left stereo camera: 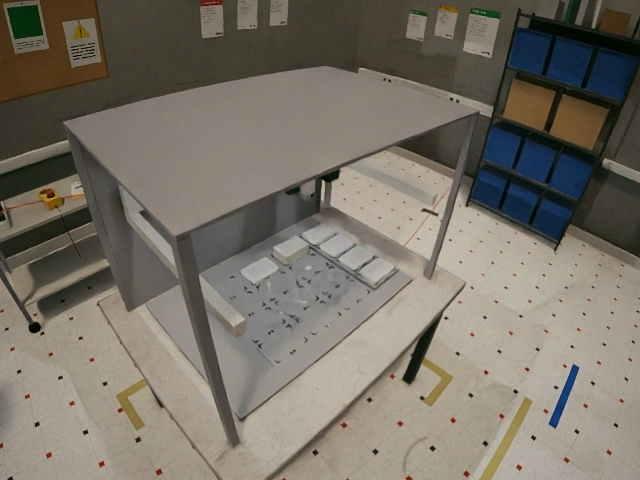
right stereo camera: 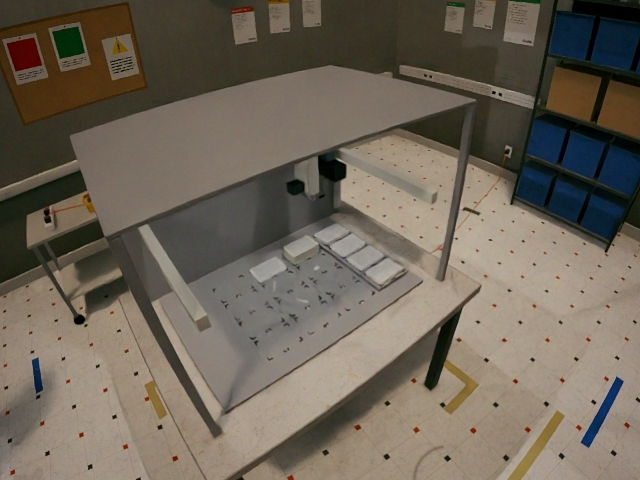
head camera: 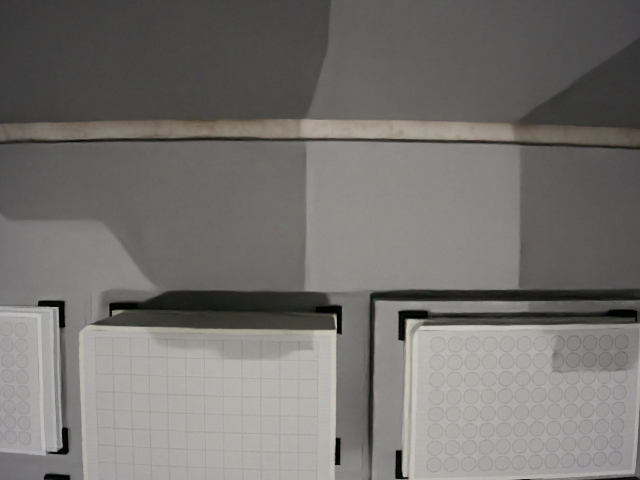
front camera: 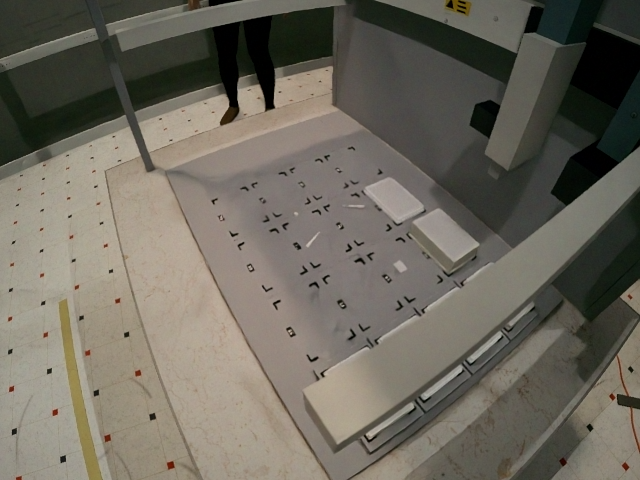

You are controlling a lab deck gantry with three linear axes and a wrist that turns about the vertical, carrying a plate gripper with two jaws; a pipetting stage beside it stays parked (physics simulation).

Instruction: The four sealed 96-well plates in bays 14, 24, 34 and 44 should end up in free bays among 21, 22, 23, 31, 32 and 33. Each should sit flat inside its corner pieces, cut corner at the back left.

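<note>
Four sealed white plates stand in a row on raised holders at the right of the deck. In the right stereo view they are the back plate, the second, the third and the front one. In the front view a beam partly hides them. One sealed plate shows in the head view inside black corner pieces, its upper left corner cut. My gripper's jaws cannot be made out; black housings of the gantry tooling hang high above the back right of the deck. No held plate shows.
A tall white block and a low white plate stand along the back. Two thin pale strips and a small white square lie among the bays. A white beam crosses above the holders.
</note>
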